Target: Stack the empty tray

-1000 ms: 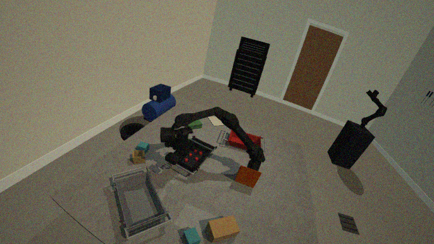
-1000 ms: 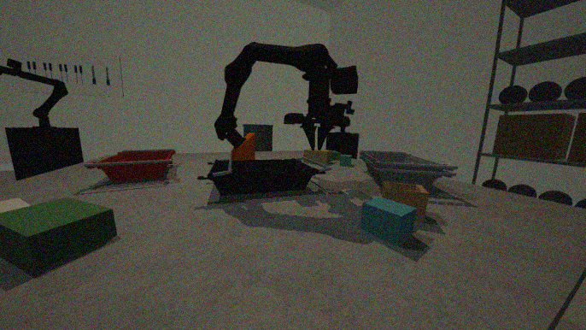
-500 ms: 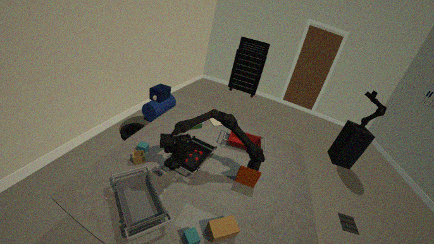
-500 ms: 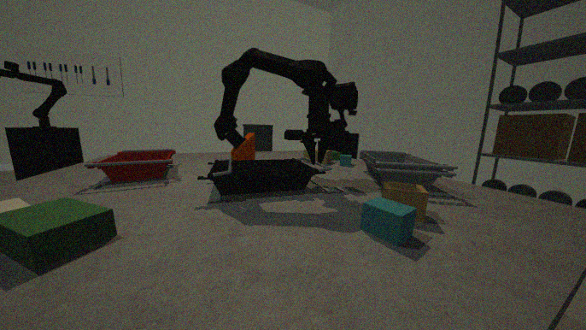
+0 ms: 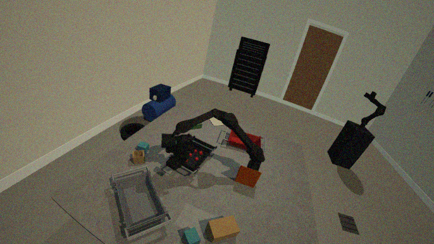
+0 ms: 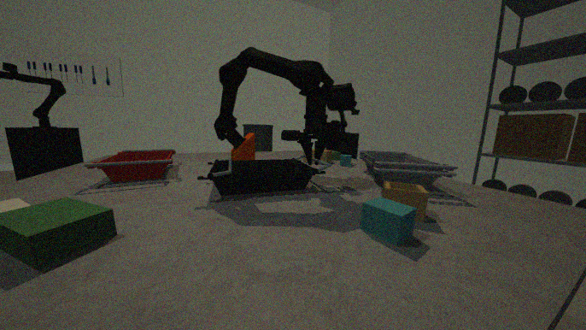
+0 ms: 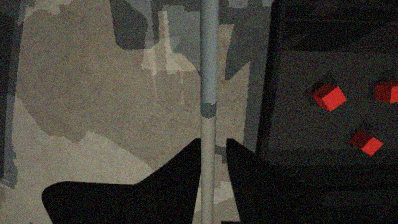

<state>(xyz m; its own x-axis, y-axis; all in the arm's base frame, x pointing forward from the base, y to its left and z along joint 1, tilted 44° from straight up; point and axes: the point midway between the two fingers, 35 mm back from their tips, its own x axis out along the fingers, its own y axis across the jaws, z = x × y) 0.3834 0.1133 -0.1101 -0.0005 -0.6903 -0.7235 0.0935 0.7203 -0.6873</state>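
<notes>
The red tray lies 500 mm to the right of my gripper tip, 280 mm behind it and 10 mm below it. Also, from my gripper tip: pale flat card: 690 mm to the right, 50 mm below, 30 mm ahead.
</notes>
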